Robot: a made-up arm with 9 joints. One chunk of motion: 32 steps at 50 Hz.
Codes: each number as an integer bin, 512 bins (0 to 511) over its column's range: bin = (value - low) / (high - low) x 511, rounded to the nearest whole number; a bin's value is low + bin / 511 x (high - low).
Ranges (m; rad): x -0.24..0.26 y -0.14..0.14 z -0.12..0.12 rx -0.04..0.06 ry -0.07..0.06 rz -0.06..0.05
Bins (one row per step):
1: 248 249 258 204 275 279
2: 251 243 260 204 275 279
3: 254 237 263 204 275 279
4: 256 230 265 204 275 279
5: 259 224 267 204 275 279
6: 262 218 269 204 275 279
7: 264 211 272 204 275 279
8: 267 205 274 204 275 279
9: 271 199 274 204 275 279
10: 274 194 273 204 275 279
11: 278 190 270 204 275 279
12: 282 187 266 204 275 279
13: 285 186 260 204 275 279
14: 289 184 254 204 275 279
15: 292 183 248 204 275 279
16: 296 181 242 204 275 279
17: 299 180 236 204 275 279
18: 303 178 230 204 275 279
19: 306 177 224 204 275 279
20: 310 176 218 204 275 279
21: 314 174 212 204 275 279
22: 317 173 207 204 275 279
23: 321 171 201 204 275 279
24: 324 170 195 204 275 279
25: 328 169 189 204 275 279
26: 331 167 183 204 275 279
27: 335 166 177 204 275 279
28: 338 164 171 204 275 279
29: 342 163 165 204 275 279
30: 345 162 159 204 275 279
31: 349 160 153 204 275 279
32: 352 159 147 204 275 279
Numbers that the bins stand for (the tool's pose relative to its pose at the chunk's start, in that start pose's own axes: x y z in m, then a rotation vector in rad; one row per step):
1: 0.0027 -0.0036 0.0012 -0.0001 0.0000 0.0001
2: 0.0056 -0.0068 0.0021 -0.0001 0.0000 0.0001
3: 0.0085 -0.0101 0.0035 -0.0001 0.0000 0.0001
4: 0.0105 -0.0140 0.0045 -0.0001 0.0000 0.0001
5: 0.0134 -0.0173 0.0054 -0.0001 0.0000 0.0001
6: 0.0164 -0.0205 0.0063 -0.0001 0.0000 0.0001
7: 0.0183 -0.0244 0.0077 -0.0001 0.0000 0.0001
8: 0.0213 -0.0277 0.0087 -0.0001 0.0000 0.0001
9: 0.0252 -0.0310 0.0087 -0.0001 0.0000 0.0001
10: 0.0281 -0.0337 0.0082 -0.0001 0.0000 0.0001
11: 0.0320 -0.0359 0.0068 -0.0001 0.0000 0.0001
12: 0.0359 -0.0375 0.0049 -0.0001 0.0000 0.0001
13: 0.0389 -0.0381 0.0021 -0.0001 0.0000 0.0001
14: 0.0428 -0.0392 -0.0007 -0.0001 0.0000 0.0001
15: 0.0457 -0.0397 -0.0035 -0.0001 0.0000 0.0001
16: 0.0496 -0.0408 -0.0063 -0.0001 0.0000 0.0001
17: 0.0526 -0.0414 -0.0092 -0.0001 0.0000 0.0001
18: 0.0565 -0.0425 -0.0120 -0.0001 0.0000 0.0001
19: 0.0594 -0.0430 -0.0148 -0.0001 0.0000 0.0001
20: 0.0633 -0.0436 -0.0176 -0.0001 0.0000 0.0001
21: 0.0672 -0.0447 -0.0204 -0.0001 0.0000 0.0001
22: 0.0702 -0.0452 -0.0228 -0.0001 0.0000 0.0001
23: 0.0741 -0.0463 -0.0256 -0.0001 0.0000 0.0001
24: 0.0770 -0.0468 -0.0284 -0.0001 0.0000 0.0001
25: 0.0809 -0.0474 -0.0312 -0.0001 0.0000 0.0001
26: 0.0839 -0.0485 -0.0341 -0.0001 0.0000 0.0001
27: 0.0878 -0.0490 -0.0369 -0.0001 0.0000 0.0001
28: 0.0907 -0.0501 -0.0397 -0.0001 0.0000 0.0001
29: 0.0946 -0.0507 -0.0425 -0.0001 0.0000 0.0001
30: 0.0976 -0.0512 -0.0453 -0.0001 0.0000 0.0001
31: 0.1015 -0.0523 -0.0481 -0.0001 0.0000 0.0001
32: 0.1044 -0.0529 -0.0510 -0.0001 0.0000 0.0001

